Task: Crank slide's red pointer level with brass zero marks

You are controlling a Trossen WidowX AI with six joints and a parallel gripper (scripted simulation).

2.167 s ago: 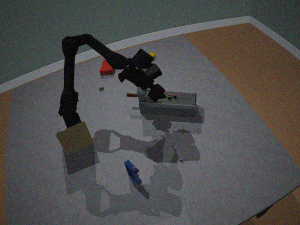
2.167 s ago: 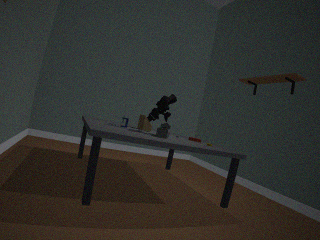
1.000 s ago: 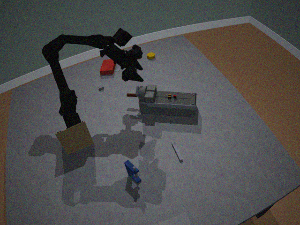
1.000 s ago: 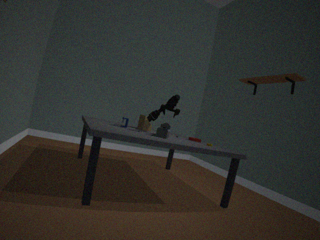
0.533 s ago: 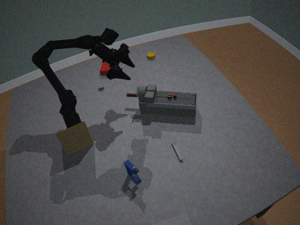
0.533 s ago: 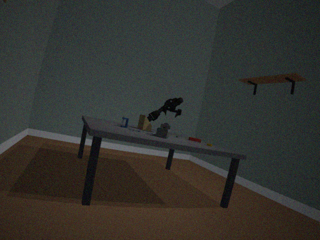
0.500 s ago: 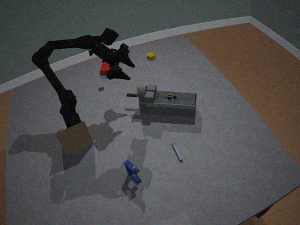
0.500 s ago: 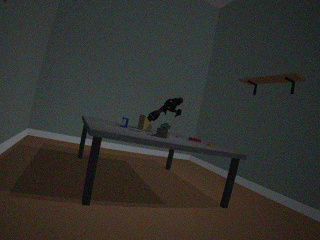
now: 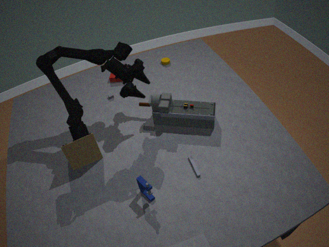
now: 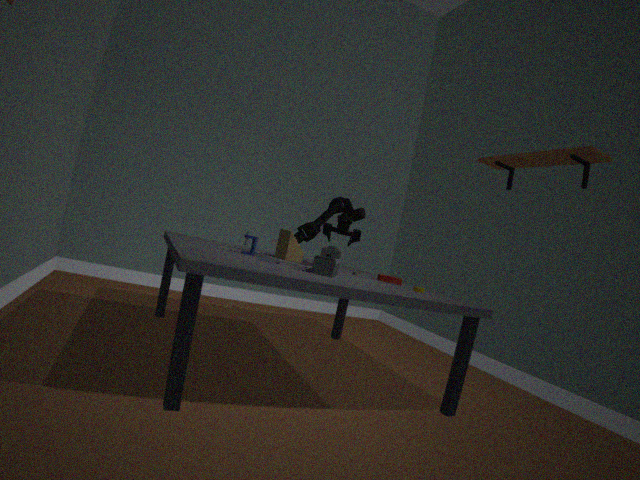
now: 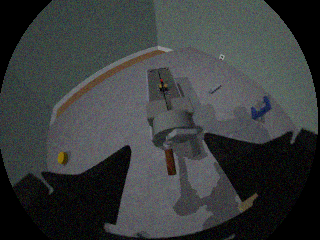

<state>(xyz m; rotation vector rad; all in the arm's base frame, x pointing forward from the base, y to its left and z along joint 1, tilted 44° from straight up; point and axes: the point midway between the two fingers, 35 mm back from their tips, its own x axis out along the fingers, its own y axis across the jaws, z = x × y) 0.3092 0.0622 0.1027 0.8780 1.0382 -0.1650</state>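
The brown crank handle lies 2 cm behind my gripper tip, 1 cm to the left of it and 8 cm below it. Round my gripper tip: grey bar: 6 cm ahead, 34 cm to the right, 14 cm below; then red pointer: 15 cm ahead, 11 cm to the right, 6 cm below; then small grey block: 15 cm behind, 21 cm to the left, 13 cm below.
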